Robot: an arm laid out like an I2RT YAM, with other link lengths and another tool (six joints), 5 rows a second.
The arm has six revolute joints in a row. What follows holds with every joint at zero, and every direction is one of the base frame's.
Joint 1 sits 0.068 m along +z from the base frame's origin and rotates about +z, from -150 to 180 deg.
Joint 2 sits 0.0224 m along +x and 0.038 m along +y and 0.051 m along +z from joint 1 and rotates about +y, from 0 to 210 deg.
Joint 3 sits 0.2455 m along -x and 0.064 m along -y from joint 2 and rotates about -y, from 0 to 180 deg.
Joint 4 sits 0.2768 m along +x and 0.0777 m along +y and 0.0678 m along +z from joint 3 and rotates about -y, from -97 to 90 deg.
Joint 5 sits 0.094 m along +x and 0.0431 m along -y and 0.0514 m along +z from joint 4 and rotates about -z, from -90 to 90 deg.
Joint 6 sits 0.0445 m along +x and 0.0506 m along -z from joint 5 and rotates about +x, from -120 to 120 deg.
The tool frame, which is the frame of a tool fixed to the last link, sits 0.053 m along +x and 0.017 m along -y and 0.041 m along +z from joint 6; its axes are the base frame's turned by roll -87.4, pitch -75.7 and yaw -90 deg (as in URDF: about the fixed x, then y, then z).
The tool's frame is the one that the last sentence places.
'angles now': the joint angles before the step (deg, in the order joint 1, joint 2, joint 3, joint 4, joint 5, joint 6). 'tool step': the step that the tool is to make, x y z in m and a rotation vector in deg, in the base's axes. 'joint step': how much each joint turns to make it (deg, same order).
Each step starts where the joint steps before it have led.
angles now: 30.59 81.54 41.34 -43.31 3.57 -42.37
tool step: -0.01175 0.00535 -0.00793 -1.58 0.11 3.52
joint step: 2.21 -0.01 -1.53 0.71 1.14 -1.45
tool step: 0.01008 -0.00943 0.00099 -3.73 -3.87 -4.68
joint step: -0.14 0.02 0.00 0.74 5.68 4.00
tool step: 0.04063 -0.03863 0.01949 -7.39 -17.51 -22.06
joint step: -2.02 0.01 -0.02 4.91 18.50 18.42
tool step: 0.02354 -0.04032 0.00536 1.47 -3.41 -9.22
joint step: -8.03 0.00 0.00 3.08 0.47 1.28
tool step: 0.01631 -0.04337 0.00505 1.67 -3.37 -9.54
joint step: -7.82 0.00 0.00 2.72 -0.02 2.05
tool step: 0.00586 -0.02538 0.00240 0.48 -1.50 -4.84
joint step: -4.40 0.00 0.00 1.30 0.00 0.53
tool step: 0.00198 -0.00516 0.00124 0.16 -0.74 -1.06
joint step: -0.89 0.00 0.00 0.66 0.03 0.19
